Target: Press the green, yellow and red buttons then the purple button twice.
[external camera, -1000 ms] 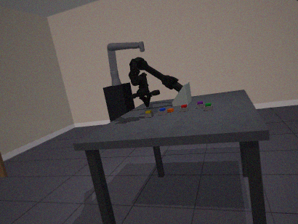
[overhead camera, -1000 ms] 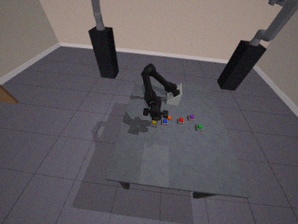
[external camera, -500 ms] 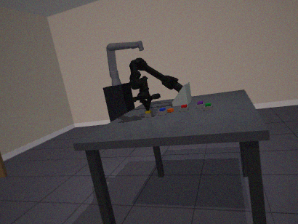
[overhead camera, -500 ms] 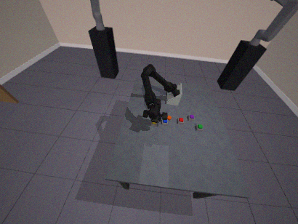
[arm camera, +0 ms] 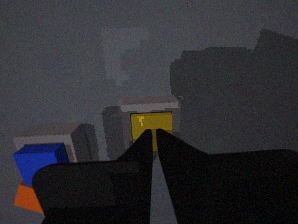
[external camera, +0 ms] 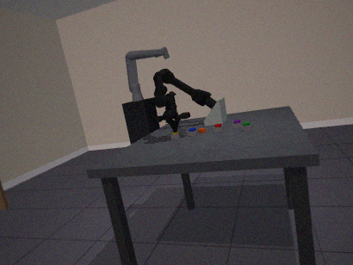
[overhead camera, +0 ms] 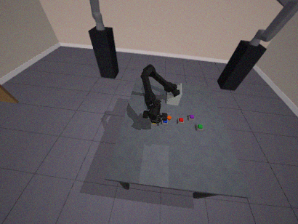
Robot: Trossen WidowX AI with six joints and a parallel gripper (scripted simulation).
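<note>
Now: the yellow button 10 mm below my gripper tip. Round my gripper tip: blue button (90 mm to the left, 20 mm behind); orange block (130 mm to the left, 80 mm behind, 20 mm below); red button (230 mm to the left, 60 mm behind).
</note>
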